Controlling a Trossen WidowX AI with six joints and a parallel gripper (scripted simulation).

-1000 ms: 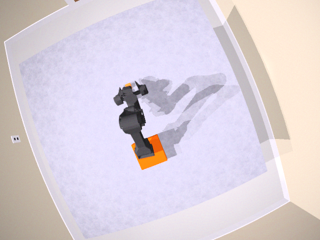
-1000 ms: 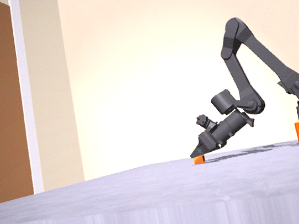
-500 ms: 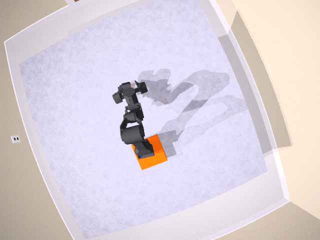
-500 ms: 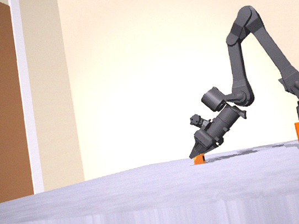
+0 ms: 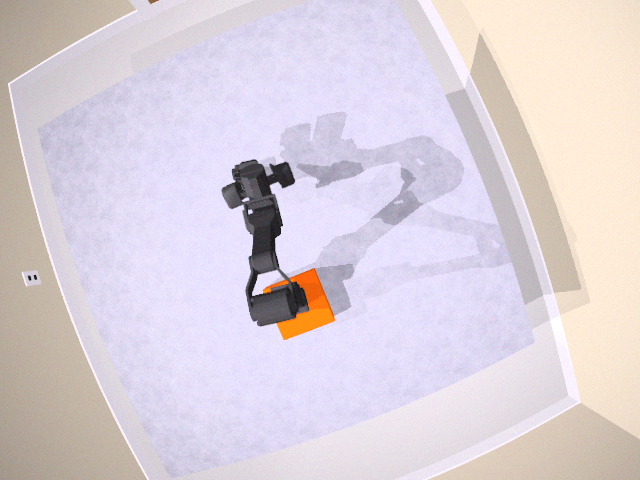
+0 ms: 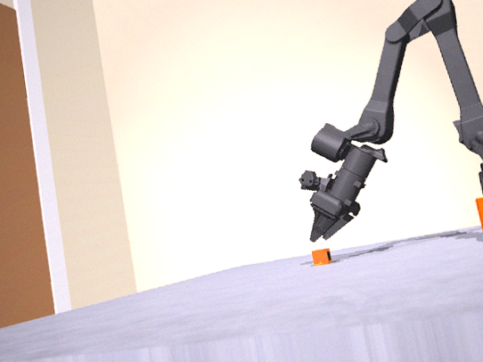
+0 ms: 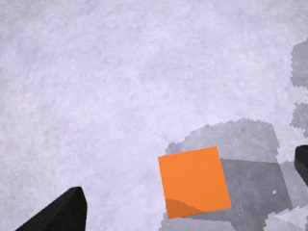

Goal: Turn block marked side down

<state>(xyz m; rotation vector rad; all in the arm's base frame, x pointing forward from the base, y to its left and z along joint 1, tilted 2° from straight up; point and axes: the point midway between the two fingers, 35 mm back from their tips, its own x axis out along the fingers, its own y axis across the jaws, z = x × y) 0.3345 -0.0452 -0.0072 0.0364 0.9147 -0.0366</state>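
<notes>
My gripper tip is now 3 cm above the orange block and 1 cm past it.
</notes>
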